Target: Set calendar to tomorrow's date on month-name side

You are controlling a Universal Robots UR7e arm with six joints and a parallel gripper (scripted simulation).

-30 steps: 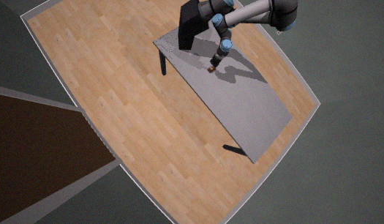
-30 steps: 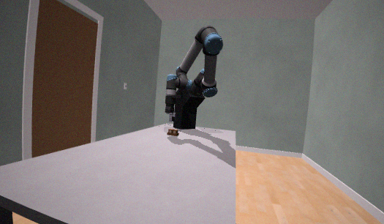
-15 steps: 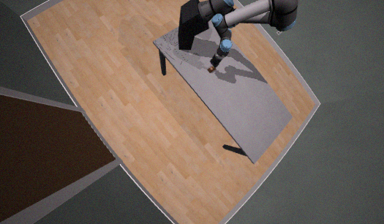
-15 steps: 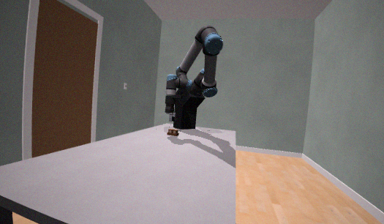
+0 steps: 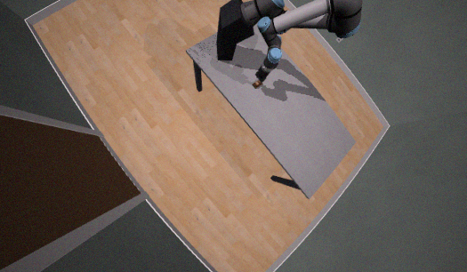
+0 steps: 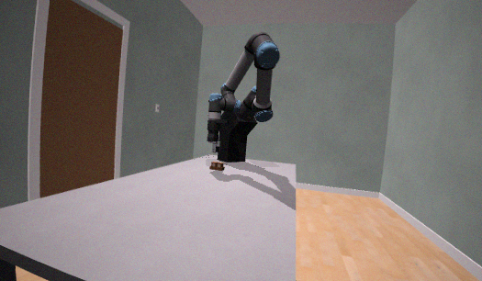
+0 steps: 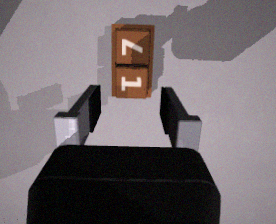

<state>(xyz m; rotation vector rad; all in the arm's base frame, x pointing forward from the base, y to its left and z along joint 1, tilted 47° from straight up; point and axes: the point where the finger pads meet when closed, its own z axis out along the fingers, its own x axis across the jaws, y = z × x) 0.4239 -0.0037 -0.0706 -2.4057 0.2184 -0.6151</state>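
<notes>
The brown wooden cube lies 90 mm below my hand. The rest, counted from my hand: calendar tray 20 mm to the left, 110 mm below.
</notes>
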